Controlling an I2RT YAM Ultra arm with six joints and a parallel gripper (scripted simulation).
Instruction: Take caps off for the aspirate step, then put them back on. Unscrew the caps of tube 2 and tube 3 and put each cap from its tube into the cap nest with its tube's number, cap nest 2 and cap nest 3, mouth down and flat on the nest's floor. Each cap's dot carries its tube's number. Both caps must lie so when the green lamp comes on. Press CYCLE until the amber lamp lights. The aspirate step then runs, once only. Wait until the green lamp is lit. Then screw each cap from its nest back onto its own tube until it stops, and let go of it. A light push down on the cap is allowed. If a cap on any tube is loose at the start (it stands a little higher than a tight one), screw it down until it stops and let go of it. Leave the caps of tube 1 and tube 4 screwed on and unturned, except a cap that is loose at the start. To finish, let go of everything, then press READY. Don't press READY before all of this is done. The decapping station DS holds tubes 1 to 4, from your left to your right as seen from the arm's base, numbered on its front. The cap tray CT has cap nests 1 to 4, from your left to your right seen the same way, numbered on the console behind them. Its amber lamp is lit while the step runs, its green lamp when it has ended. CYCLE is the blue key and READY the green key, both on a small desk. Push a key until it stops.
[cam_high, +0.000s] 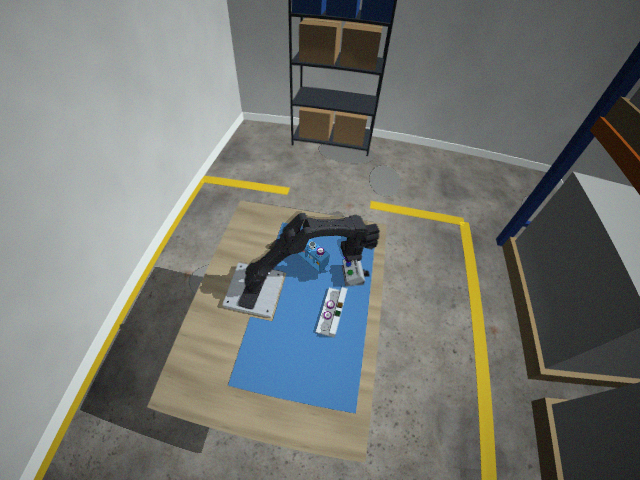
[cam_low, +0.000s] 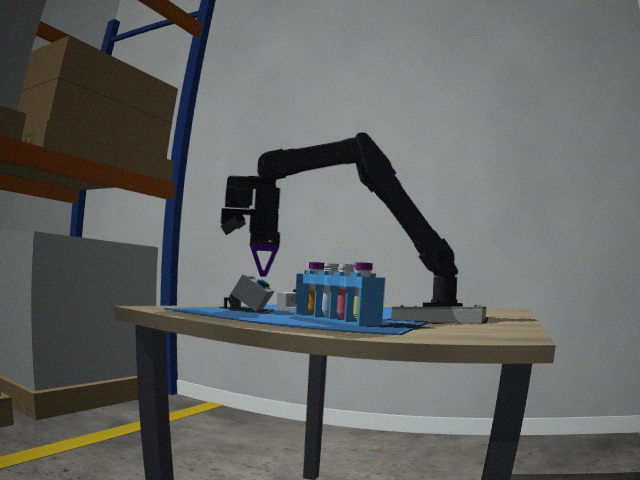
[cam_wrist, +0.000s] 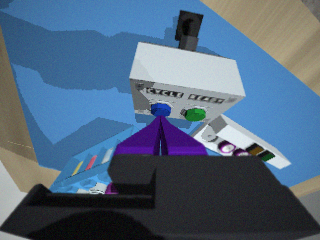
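My gripper is now 2 cm above the blue key. Round my hand: grey key desk: 3 cm ahead, 2 cm to the right, 4 cm below; green key: 2 cm ahead, 4 cm to the right, 2 cm below.
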